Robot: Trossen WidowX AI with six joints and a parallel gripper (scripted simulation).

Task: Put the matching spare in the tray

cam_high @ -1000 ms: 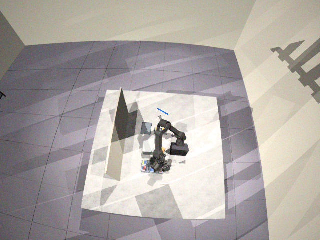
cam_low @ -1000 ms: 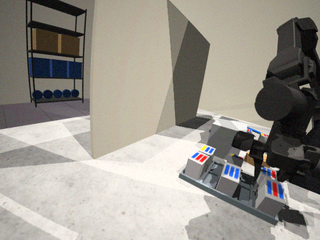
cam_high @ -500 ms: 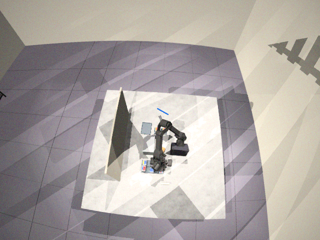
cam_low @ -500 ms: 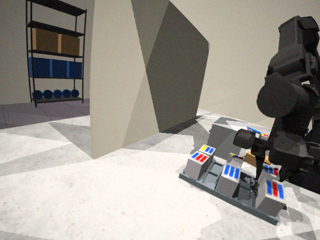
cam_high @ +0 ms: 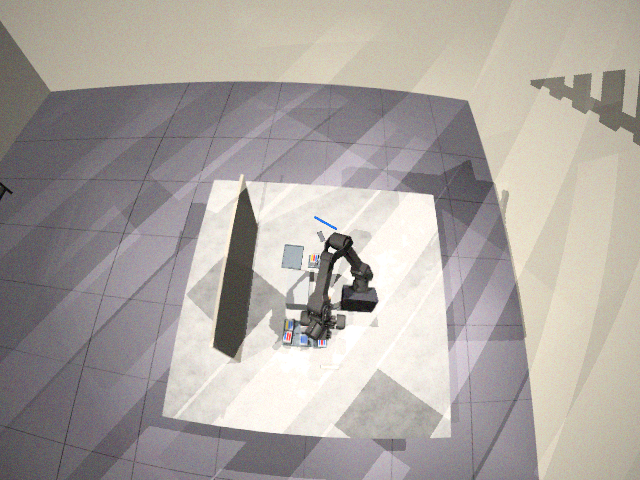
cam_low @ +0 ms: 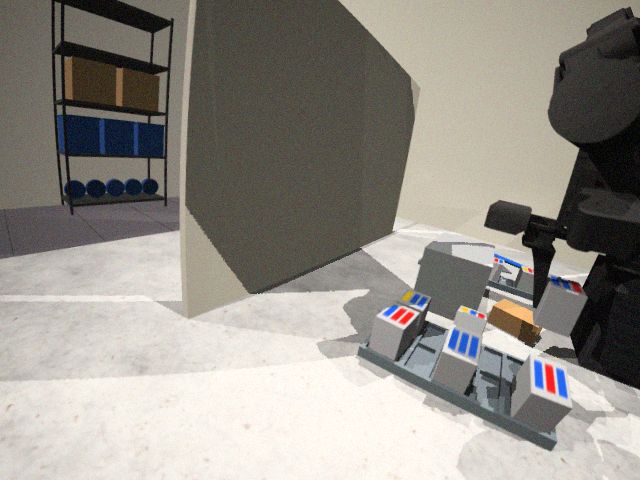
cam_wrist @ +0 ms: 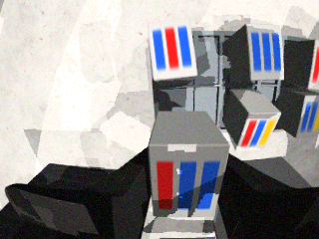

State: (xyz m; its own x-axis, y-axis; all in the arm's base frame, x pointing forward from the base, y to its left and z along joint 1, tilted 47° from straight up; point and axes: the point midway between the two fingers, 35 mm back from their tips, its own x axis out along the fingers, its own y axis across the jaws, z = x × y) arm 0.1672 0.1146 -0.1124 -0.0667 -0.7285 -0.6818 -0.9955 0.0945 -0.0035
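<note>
The tray is 16 cm ahead of my gripper tip, 36 cm to the right of it and 9 cm below it. Round my gripper tip: grey mounted unit (12 cm ahead, 16 cm to the right, 4 cm below); holder (1 cm ahead, 34 cm to the right, 9 cm below); orange-brown box (14 cm to the right, 8 cm below).
</note>
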